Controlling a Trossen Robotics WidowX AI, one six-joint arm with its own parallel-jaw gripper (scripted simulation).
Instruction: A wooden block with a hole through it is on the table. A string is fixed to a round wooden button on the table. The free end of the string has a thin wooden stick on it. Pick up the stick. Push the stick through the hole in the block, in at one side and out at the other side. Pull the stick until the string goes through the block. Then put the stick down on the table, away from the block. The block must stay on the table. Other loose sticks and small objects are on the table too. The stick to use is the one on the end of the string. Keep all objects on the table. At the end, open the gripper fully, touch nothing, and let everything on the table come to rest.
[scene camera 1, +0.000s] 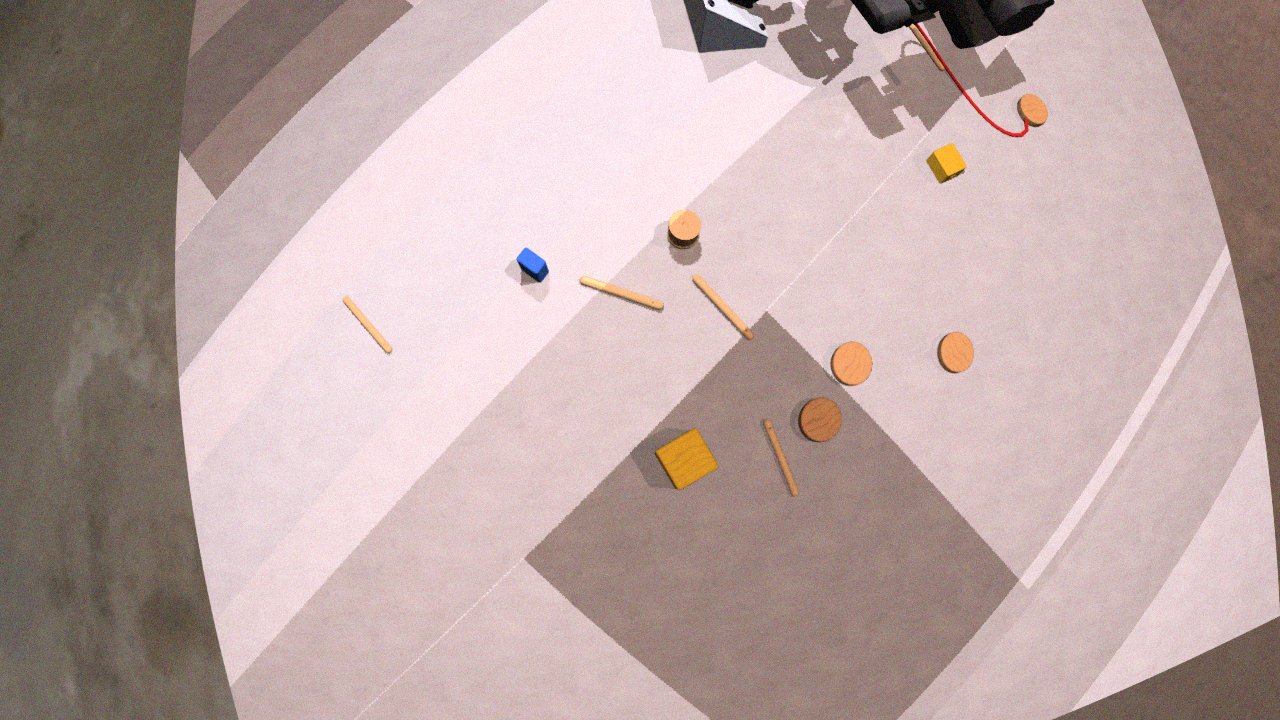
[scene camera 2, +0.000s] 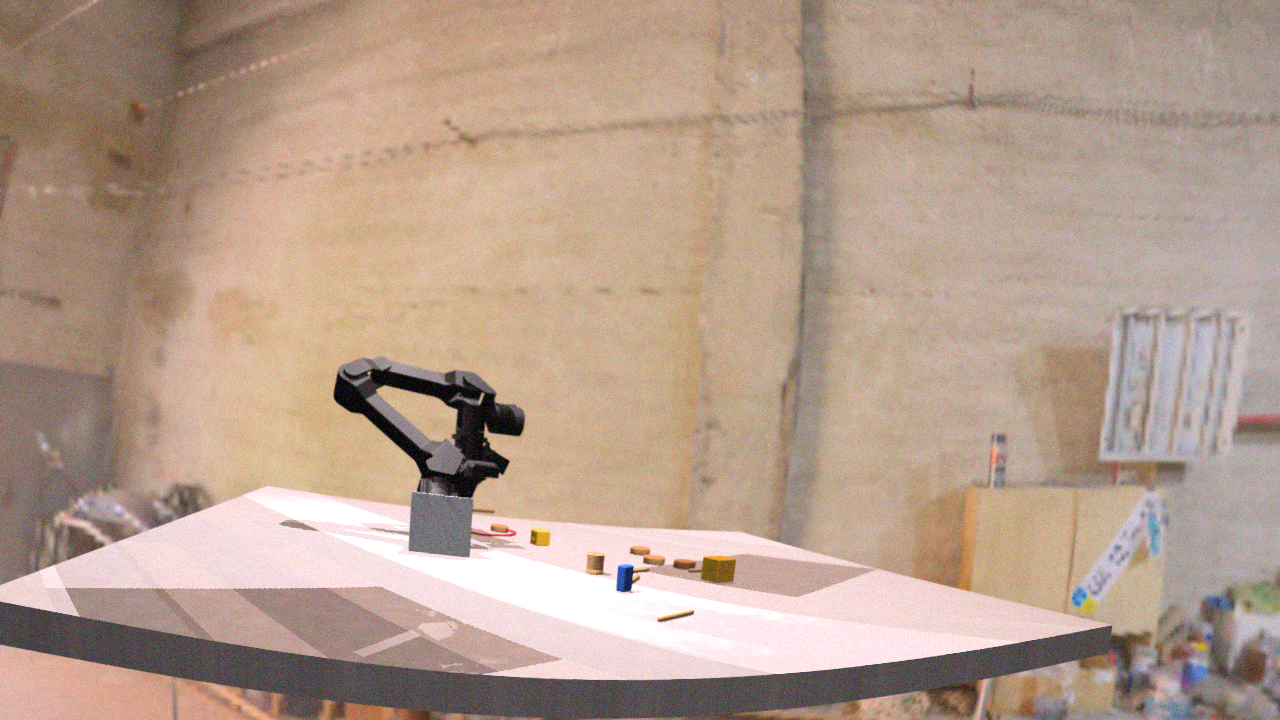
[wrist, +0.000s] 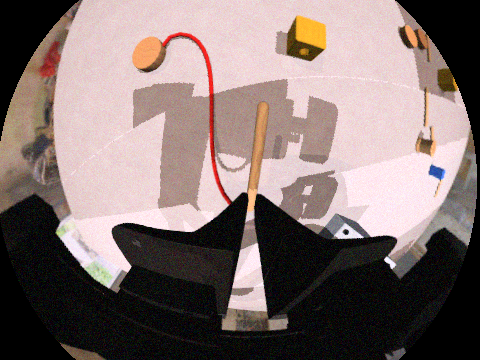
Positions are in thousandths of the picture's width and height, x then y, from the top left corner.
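The gripper (scene camera 1: 710, 31) is 90 cm from the lens. A round wooden button (scene camera 1: 806, 149) is 97 cm from the lens; a short wooden cylinder (scene camera 1: 534, 319) is 77 cm from the lens. The marked spots on the button and the cylinder are 46 cm apart. A yellow block (scene camera 1: 536, 638) is 73 cm from the lens.
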